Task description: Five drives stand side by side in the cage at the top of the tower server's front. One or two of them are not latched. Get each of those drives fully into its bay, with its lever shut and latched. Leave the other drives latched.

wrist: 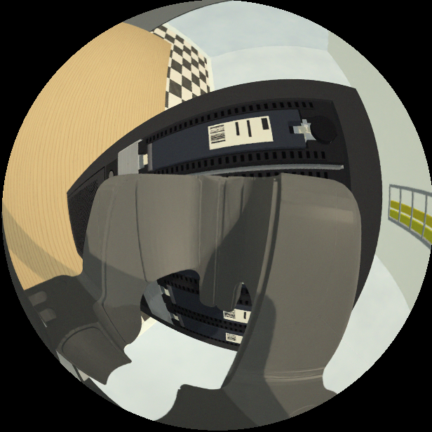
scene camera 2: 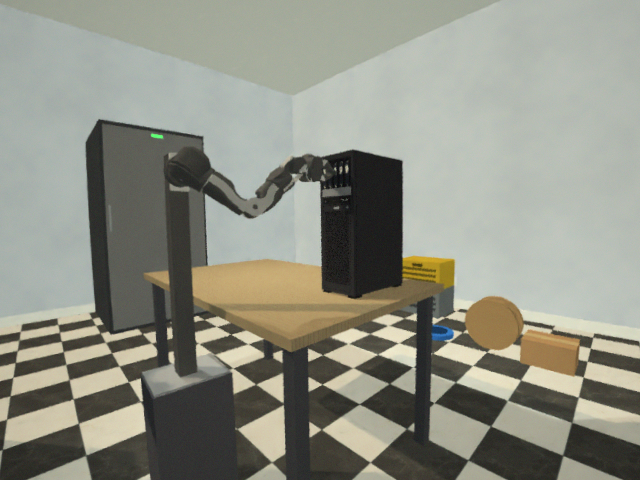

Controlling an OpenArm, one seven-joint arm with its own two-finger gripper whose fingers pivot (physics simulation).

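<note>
The tower server (scene camera 2: 377,222) (wrist: 367,150) stands upright on the table, with the drive cage at the top of its front. In the wrist view, one dark blue drive with a white label (wrist: 287,131) lies nearest the upper edge; its face looks flat, with a silver catch (wrist: 302,130) at its right end. A thin light strip (wrist: 300,168) runs beside it. Parts of two more drives (wrist: 192,304) (wrist: 200,324) show below the fingers. My gripper (scene camera 2: 330,169) (wrist: 228,245) is shut and empty, at the cage front, hiding the middle drives. Whether those are latched cannot be told.
The wooden table (scene camera 2: 248,284) (wrist: 90,110) bears the server. A tall dark cabinet (scene camera 2: 149,222) stands at the back left. A yellow box (scene camera 2: 436,268), a blue ring (scene camera 2: 445,335), a round brown object (scene camera 2: 491,322) and a brown box (scene camera 2: 549,353) are behind and right of the table.
</note>
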